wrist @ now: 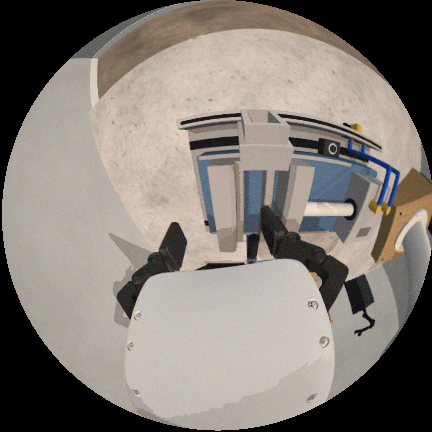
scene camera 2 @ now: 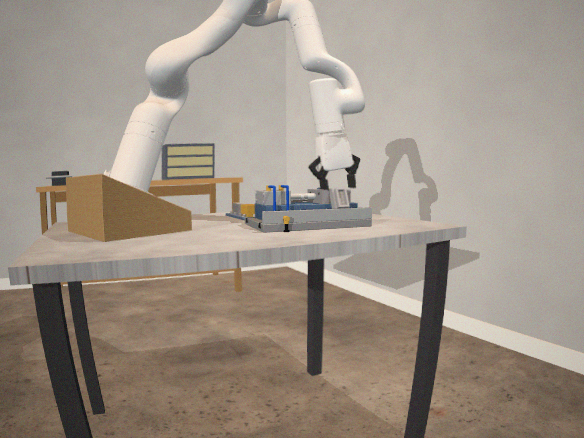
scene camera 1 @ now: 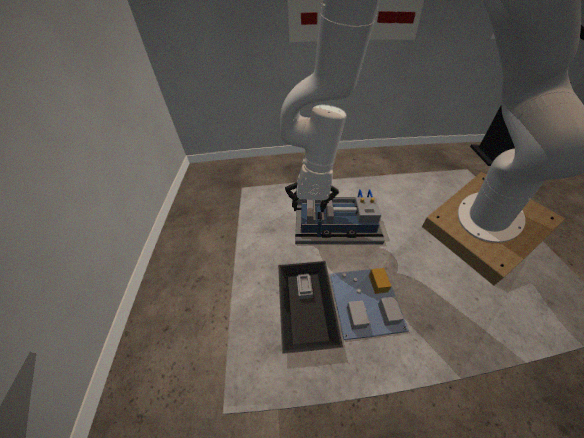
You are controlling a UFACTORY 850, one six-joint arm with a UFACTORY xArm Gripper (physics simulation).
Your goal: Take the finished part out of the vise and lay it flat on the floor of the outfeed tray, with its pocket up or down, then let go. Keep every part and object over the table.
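Note:
The vise [scene camera 1: 360, 227] [wrist: 325, 180] has a blue bed and two upright grey jaws. A grey block with a pocket, the finished part [scene camera 2: 341, 198] [wrist: 265, 156], stands tilted at the jaws' far end, its pocket facing up and away from the tray; contact with the jaws is unclear. My gripper hides it in scene camera 1. The gripper [scene camera 1: 310, 205] [scene camera 2: 338, 184] [wrist: 221, 226] is open and empty, above the vise; in the wrist view one finger is left of the jaws and the other over the gap. The dark outfeed tray [scene camera 1: 284, 320] shows in scene camera 1.
Another pocketed part [scene camera 1: 304, 286] lies in the tray's far half. A blue board [scene camera 1: 372, 295] beside the tray bears two grey blocks and an orange block [scene camera 1: 380, 280]. Blue hoses [scene camera 2: 287, 198] [wrist: 389, 182] rise at the vise's cylinder end. The arm's wooden base [scene camera 1: 450, 240] stands at the right.

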